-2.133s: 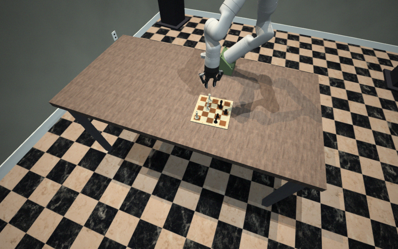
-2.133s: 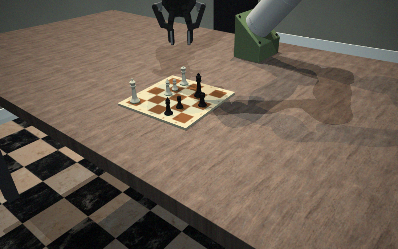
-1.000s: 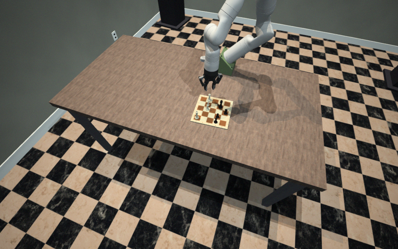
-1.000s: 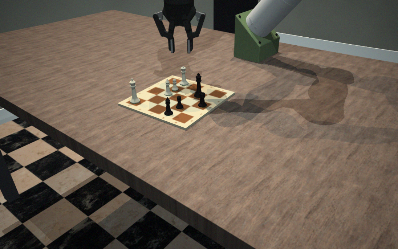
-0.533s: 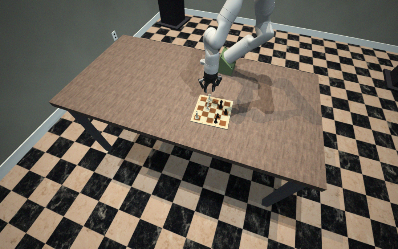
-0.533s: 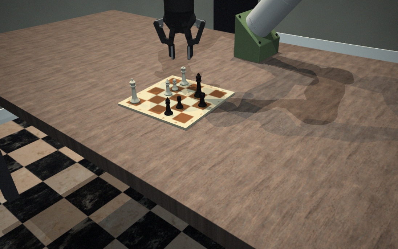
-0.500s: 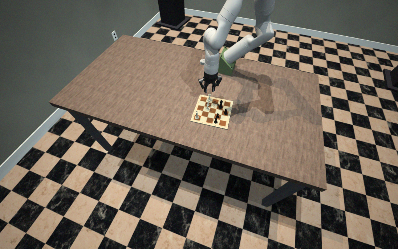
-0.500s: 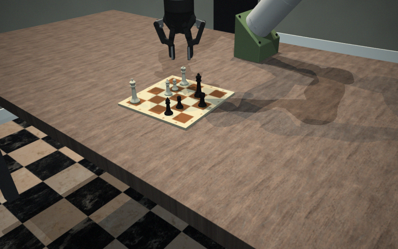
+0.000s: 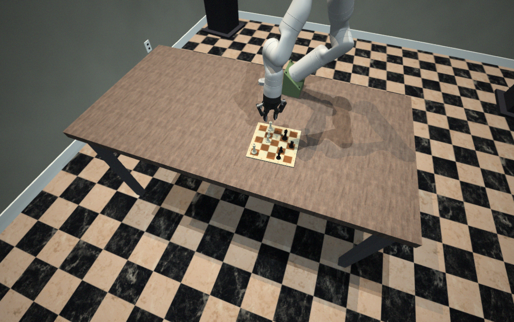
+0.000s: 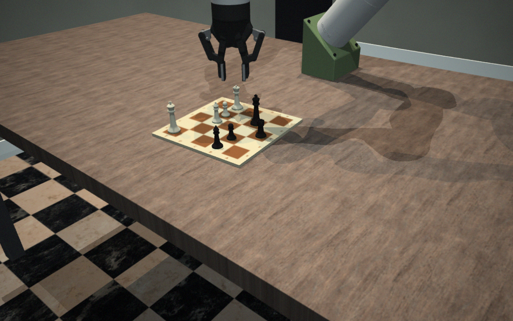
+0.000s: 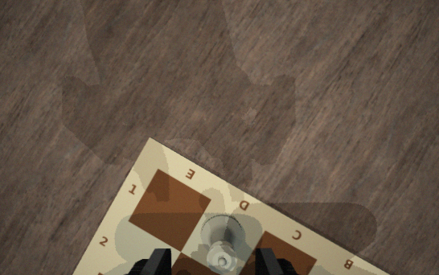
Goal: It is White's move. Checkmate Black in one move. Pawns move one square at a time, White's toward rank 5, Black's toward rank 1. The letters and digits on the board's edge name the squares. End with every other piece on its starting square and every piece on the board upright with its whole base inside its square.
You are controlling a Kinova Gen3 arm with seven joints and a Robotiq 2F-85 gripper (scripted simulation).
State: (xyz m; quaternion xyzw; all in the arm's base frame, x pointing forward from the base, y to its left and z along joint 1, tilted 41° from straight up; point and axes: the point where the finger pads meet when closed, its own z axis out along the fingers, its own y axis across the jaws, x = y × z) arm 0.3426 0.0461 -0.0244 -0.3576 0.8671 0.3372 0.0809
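Now: the white queen 60 mm below my hand. From my hand the other things lie so: white pawn: 70 mm below, 40 mm ahead, 20 mm to the left; then black king: 90 mm to the left, 50 mm below, 20 mm ahead; then white bishop: 70 mm ahead, 60 mm below, 30 mm to the left.
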